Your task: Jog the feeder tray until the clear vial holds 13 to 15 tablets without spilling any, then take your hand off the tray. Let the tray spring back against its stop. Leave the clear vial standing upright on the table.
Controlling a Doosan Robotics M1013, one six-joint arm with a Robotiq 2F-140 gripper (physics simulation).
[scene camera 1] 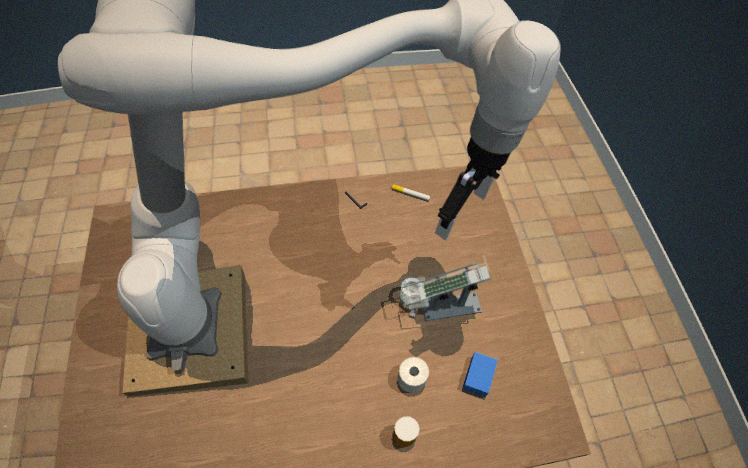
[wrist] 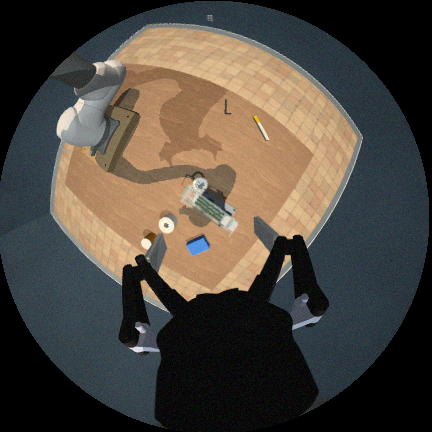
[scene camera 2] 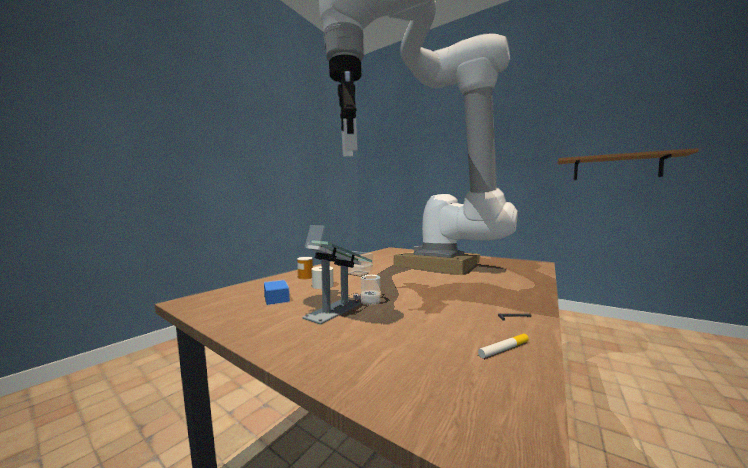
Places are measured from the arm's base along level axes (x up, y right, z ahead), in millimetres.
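Pixels of known places: gripper, fingertip midpoint: (scene camera 1: 460, 214) (wrist: 208, 233) (scene camera 2: 349, 153); arm's base at its link origin: (scene camera 1: 185, 324) (wrist: 103, 132) (scene camera 2: 439, 254).
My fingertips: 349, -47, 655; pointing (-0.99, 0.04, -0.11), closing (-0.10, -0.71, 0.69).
Note:
For each thing: its middle in the pictures, then the offset to it from my fingertips, as dx, dy, dz. "*": a spot on its surface instead.
- translucent plate at a spot on its surface: (scene camera 2: 315, 235) * -195, +15, +99
- clear vial at the middle of its body: (scene camera 1: 410, 293) (scene camera 2: 370, 289) (wrist: 200, 183) -358, -9, -71
- blue block at the middle of its body: (scene camera 1: 480, 374) (scene camera 2: 276, 291) (wrist: 197, 244) -374, +222, +76
- white roll at the middle of its body: (scene camera 1: 412, 375) (scene camera 2: 322, 277) (wrist: 167, 222) -364, +212, -91
- white-capped amber bottle at the middle of its body: (scene camera 1: 405, 432) (scene camera 2: 305, 267) (wrist: 148, 240) -357, +348, -126
- yellow-and-white marker at the middle of its body: (scene camera 2: 504, 345) (scene camera 1: 411, 192) (wrist: 260, 127) -386, -365, -21
- black hex key at the middle of its body: (scene camera 2: 516, 316) (scene camera 1: 356, 198) -391, -358, -191
The feeder tray (scene camera 1: 446, 284) (scene camera 2: 337, 252) (wrist: 210, 207) is a clear, sloping channel with rows of green tablets, on a grey stand (scene camera 1: 452, 312) (scene camera 2: 326, 289). A translucent plate (scene camera 2: 315, 235) stands up at its high end. The clear vial (scene camera 1: 411, 292) (scene camera 2: 370, 289) (wrist: 200, 184) stands upright on the table by the low end. Something small shows at its bottom in scene camera 2, too unclear to count. My gripper (scene camera 1: 464, 208) (scene camera 2: 349, 143) (wrist: 208, 233) is open and empty, high above the table, apart from tray and vial.
A blue block (scene camera 1: 481, 374) (scene camera 2: 276, 292) (wrist: 198, 245), a white roll (scene camera 1: 413, 380) (scene camera 2: 322, 277) (wrist: 167, 224) and a white-capped amber bottle (scene camera 1: 406, 429) (scene camera 2: 304, 268) stand on one side. A yellow-and-white marker (scene camera 1: 410, 193) (scene camera 2: 503, 346) (wrist: 261, 128) and a black hex key (scene camera 1: 354, 199) (scene camera 2: 515, 315) lie on the other.

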